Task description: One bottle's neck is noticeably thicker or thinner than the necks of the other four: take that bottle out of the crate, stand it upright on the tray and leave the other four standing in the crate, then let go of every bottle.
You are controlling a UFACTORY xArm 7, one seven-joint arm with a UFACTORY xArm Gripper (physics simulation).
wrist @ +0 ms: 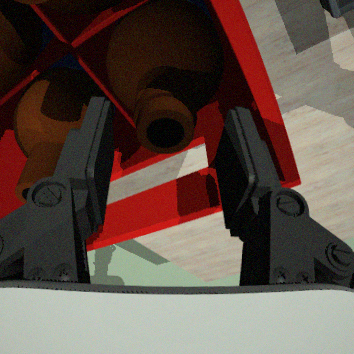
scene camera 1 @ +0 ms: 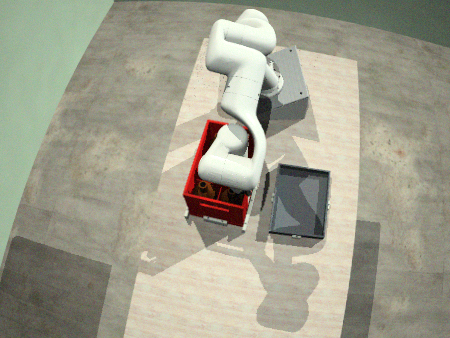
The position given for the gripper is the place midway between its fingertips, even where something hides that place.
Observation:
In view: the gripper (wrist: 167, 129), a bottle (wrist: 164, 68) and a bottle (wrist: 54, 101).

